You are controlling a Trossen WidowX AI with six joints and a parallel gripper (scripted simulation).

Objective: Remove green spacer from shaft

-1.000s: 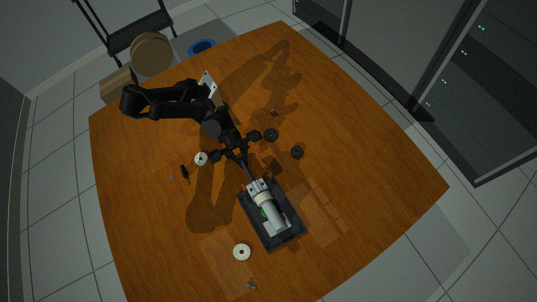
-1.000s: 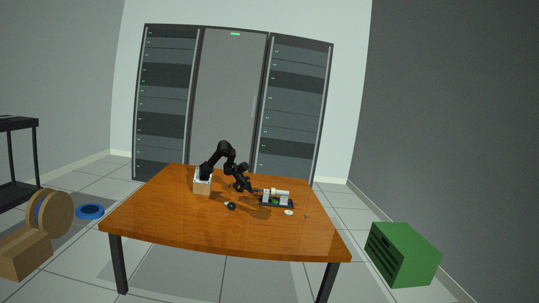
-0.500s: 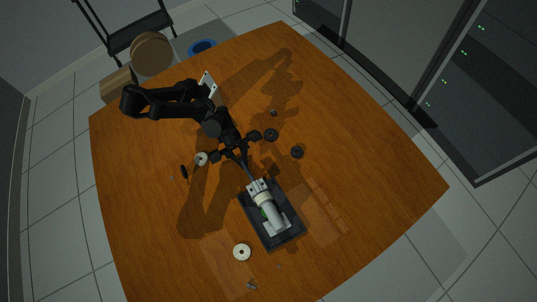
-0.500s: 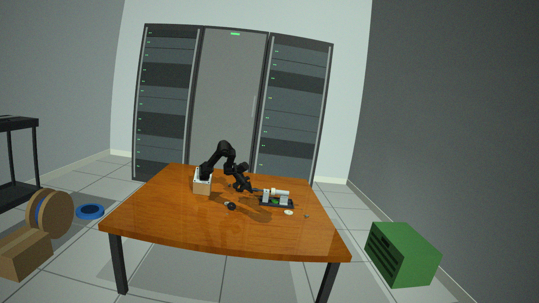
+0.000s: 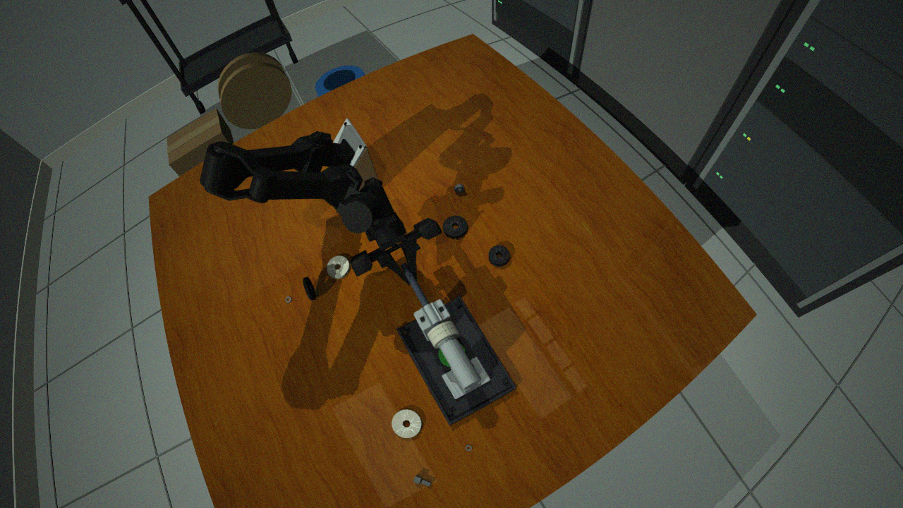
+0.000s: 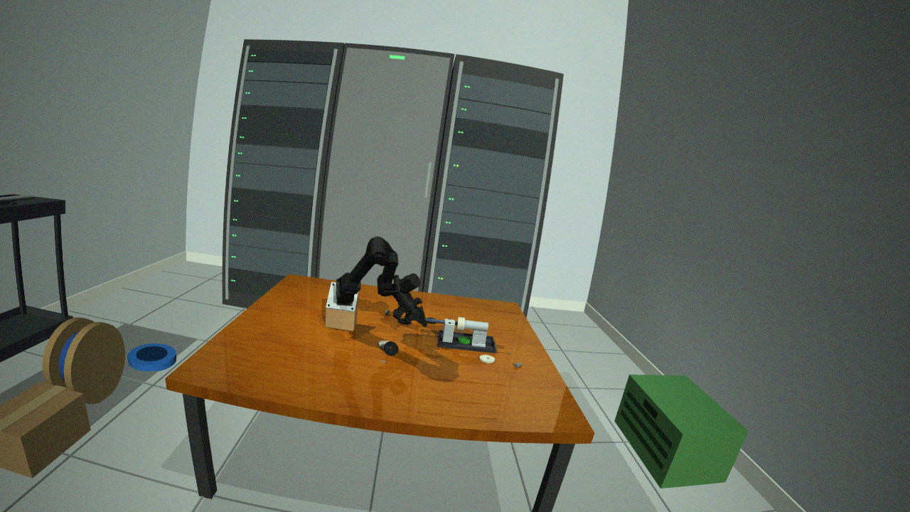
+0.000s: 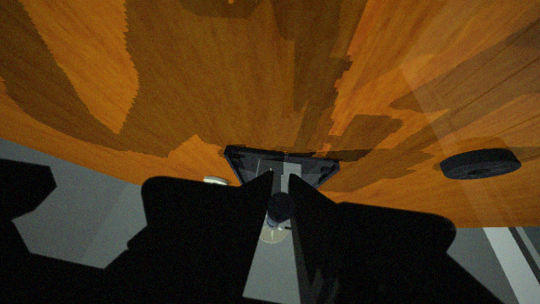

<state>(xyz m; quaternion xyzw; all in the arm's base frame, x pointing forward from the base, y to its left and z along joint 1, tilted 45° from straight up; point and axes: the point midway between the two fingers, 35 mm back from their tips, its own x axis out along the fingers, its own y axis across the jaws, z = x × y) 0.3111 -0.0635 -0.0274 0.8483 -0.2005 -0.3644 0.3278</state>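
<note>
Now: gripper tip 60 mm short of the dark shaft, 30 mm below it and 10 mm to the left of it. Also, from my gripper tip: green spacer: 160 mm ahead, 40 mm below, 20 mm to the right; cream spacer: 130 mm ahead, 30 mm above, 10 mm to the right; nut: 230 mm to the left, 160 mm behind, 40 mm below.
</note>
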